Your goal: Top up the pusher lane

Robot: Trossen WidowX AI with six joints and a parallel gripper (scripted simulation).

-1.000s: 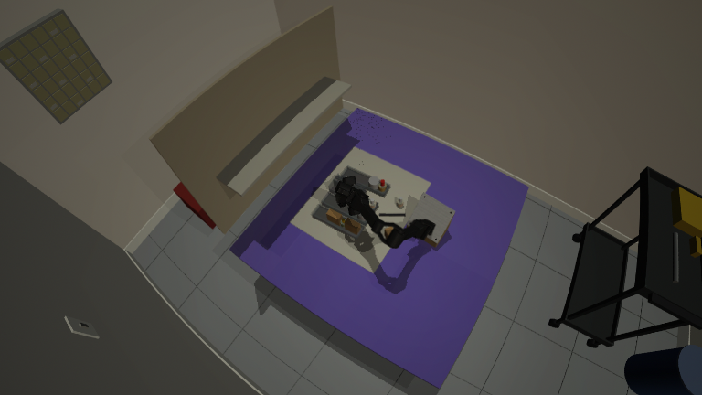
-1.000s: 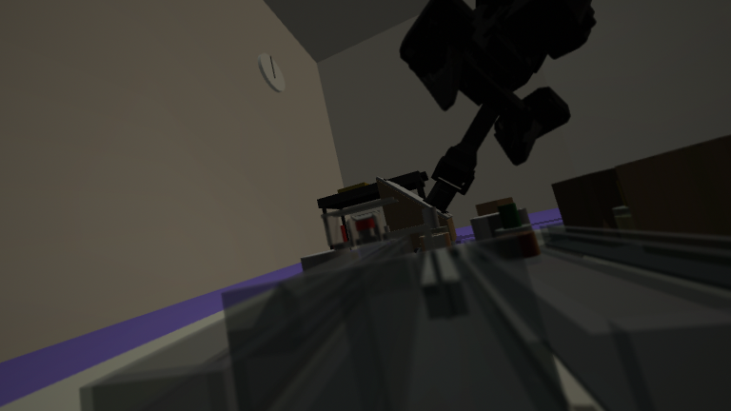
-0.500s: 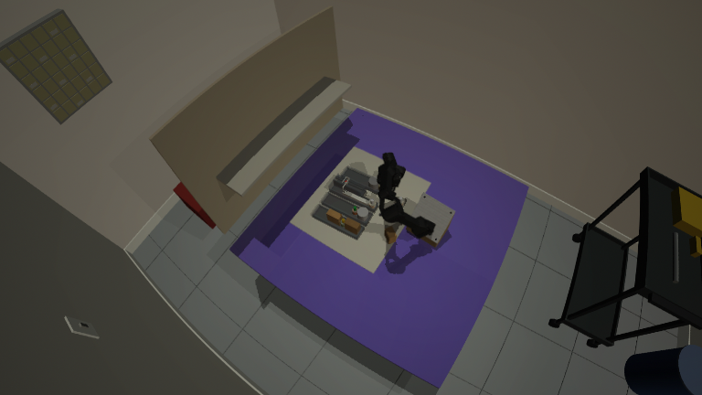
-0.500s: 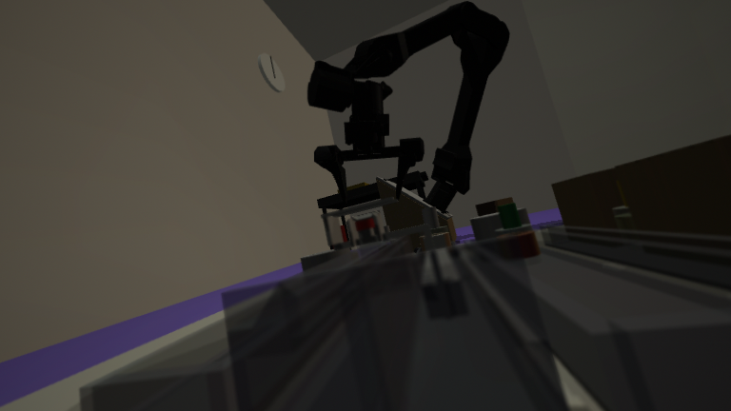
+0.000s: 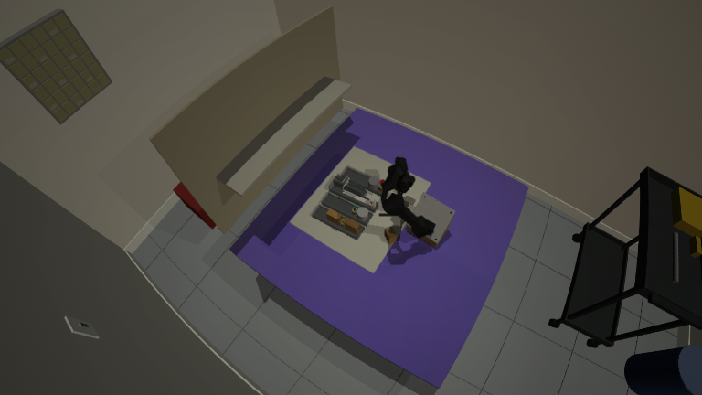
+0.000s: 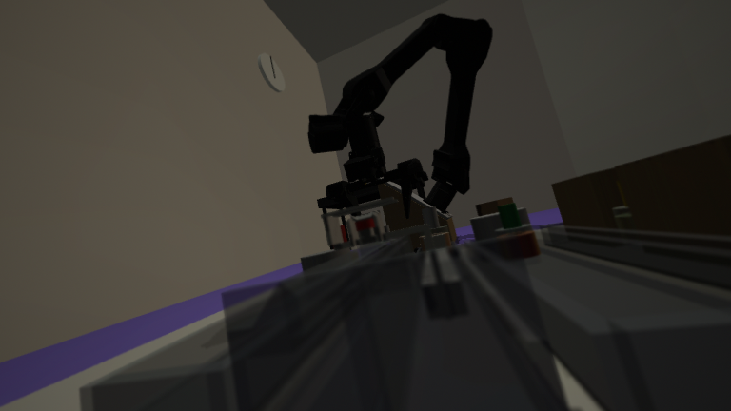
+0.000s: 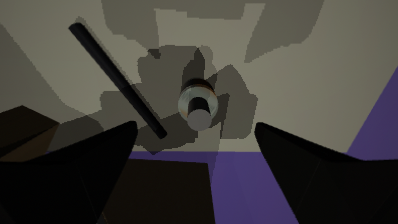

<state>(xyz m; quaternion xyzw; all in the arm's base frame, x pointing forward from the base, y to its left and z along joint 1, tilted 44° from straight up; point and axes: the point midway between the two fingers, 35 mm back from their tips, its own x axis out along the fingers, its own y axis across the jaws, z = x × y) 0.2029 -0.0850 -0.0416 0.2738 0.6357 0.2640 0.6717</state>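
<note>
Now: gripper tip 10 mm short of the black bar, 80 mm to the right of it and 70 mm above it. Also, from my gripper tip: cardboard box 50 mm behind, 200 mm to the left, 40 mm below.
</note>
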